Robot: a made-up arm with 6 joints. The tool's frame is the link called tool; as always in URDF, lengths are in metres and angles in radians. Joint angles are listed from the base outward. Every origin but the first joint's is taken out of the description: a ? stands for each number. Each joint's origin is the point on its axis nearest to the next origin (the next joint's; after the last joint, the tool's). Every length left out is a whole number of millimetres.
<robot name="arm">
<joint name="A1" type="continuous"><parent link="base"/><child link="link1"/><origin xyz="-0.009 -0.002 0.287"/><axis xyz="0 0 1"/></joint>
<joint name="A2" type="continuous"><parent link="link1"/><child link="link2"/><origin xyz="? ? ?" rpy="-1.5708 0 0"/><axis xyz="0 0 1"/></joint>
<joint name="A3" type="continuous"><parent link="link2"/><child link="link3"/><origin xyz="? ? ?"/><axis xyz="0 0 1"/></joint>
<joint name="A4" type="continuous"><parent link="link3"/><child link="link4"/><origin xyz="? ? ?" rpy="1.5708 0 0"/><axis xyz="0 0 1"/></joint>
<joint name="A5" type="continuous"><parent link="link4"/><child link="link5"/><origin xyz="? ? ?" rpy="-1.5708 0 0"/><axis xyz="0 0 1"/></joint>
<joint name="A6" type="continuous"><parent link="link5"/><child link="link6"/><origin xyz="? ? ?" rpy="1.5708 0 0"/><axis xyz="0 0 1"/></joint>
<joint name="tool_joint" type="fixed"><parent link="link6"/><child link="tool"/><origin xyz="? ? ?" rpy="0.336 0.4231 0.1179"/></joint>
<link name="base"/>
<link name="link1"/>
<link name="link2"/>
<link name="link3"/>
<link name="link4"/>
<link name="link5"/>
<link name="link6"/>
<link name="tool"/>
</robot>
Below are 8 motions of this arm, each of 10 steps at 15 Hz.
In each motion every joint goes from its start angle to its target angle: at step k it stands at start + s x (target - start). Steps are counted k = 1, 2, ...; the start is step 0. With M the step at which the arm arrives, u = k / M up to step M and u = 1 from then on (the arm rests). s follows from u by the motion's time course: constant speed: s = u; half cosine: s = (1 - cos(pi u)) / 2; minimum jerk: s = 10 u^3 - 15 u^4 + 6 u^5.
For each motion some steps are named. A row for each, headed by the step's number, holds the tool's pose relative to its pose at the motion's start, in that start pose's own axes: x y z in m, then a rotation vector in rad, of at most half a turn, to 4 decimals.
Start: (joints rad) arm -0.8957 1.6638 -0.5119 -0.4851 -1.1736 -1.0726
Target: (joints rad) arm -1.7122 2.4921 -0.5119 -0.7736 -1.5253 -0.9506
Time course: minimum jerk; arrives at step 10
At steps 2, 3, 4, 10:
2: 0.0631 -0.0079 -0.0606 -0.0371 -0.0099 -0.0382
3: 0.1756 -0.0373 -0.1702 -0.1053 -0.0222 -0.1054
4: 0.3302 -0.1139 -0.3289 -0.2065 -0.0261 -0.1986
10: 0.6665 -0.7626 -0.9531 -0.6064 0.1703 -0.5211

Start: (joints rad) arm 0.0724 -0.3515 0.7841 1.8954 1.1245 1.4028
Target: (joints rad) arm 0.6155 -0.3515 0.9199 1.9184 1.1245 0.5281
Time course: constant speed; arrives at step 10
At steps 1, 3, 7, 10:
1: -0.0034 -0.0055 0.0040 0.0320 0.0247 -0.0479
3: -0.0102 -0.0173 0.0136 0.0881 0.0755 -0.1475
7: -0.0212 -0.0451 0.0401 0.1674 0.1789 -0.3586
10: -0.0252 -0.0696 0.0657 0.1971 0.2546 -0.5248

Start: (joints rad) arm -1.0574 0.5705 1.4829 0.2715 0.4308 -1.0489
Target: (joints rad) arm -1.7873 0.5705 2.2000 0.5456 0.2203 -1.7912
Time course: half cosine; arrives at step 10
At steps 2, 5, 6, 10:
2: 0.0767 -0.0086 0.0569 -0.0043 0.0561 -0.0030
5: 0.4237 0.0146 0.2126 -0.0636 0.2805 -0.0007
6: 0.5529 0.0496 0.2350 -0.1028 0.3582 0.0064
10: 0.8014 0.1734 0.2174 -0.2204 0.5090 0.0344

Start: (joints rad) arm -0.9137 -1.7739 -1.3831 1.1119 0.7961 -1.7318
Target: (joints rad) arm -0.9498 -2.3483 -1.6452 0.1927 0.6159 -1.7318
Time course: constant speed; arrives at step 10
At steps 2, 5, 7, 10:
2: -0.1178 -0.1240 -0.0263 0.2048 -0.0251 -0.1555
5: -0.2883 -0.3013 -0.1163 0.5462 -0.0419 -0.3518
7: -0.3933 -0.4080 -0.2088 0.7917 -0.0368 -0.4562
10: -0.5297 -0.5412 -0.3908 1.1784 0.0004 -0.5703

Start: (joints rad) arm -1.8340 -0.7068 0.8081 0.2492 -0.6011 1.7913
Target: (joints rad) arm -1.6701 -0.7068 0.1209 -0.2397 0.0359 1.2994
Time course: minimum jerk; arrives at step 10
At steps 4, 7, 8, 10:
4: 0.0425 0.1605 0.0544 0.1013 0.0100 -0.2202
7: 0.0969 0.4413 0.0476 0.2370 -0.1155 -0.6072
8: 0.1049 0.4982 0.0317 0.2628 -0.1632 -0.6806
10: 0.1088 0.5293 0.0208 0.2772 -0.1926 -0.7194

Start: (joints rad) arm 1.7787 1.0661 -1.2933 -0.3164 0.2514 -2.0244
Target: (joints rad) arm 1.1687 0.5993 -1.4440 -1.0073 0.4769 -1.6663
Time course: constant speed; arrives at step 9
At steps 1, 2, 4, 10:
1: 0.0462 -0.0318 0.0459 0.0661 0.0283 -0.0894
2: 0.0889 -0.0719 0.0867 0.1331 0.0605 -0.1764
4: 0.1610 -0.1746 0.1503 0.2718 0.1375 -0.3406
10: 0.2438 -0.5154 0.1787 0.6618 0.3966 -0.6573

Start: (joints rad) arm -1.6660 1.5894 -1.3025 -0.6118 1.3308 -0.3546
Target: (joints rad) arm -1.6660 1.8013 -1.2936 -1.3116 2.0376 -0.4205
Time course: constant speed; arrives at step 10
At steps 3, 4, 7, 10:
3: 0.0671 0.0445 0.0577 0.1585 0.2766 -0.1267
4: 0.0912 0.0567 0.0731 0.2108 0.3701 -0.1613
7: 0.1658 0.0874 0.1066 0.3662 0.6524 -0.2389
10: 0.2399 0.1144 0.1211 0.5183 0.9334 -0.2728

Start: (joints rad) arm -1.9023 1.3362 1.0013 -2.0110 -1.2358 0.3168
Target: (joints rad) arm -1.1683 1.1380 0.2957 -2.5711 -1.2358 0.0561
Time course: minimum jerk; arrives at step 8
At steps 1, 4, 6, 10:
1: -0.0120 -0.0087 0.0045 0.0012 -0.0062 -0.0271
4: -0.4644 -0.2058 0.0834 0.1032 -0.2053 -0.8121
6: -0.9111 -0.2520 0.0245 0.3033 -0.3642 -1.3873
10: -1.0275 -0.2465 -0.0144 0.3758 -0.4006 -1.5226

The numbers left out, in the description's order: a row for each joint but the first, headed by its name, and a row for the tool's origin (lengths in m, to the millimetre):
A2: 0.007 0.086 0
A3: -0.016 -0.593 0
A4: -0.001 -0.757 0
A5: -0.011 -0.004 0
A6: -0.025 -0.178 0
tool: -0.003 -0.008 0

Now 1 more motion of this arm.
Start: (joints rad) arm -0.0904 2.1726 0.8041 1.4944 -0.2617 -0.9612
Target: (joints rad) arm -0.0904 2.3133 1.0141 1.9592 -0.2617 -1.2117
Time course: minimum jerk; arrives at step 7
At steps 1, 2, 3, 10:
1: 0.0068 -0.0039 0.0060 0.0050 0.0095 0.0020
2: 0.0426 -0.0249 0.0360 0.0315 0.0592 0.0125
3: 0.1103 -0.0657 0.0861 0.0816 0.1495 0.0327
10: 0.3098 -0.1946 0.1913 0.2316 0.3977 0.0968

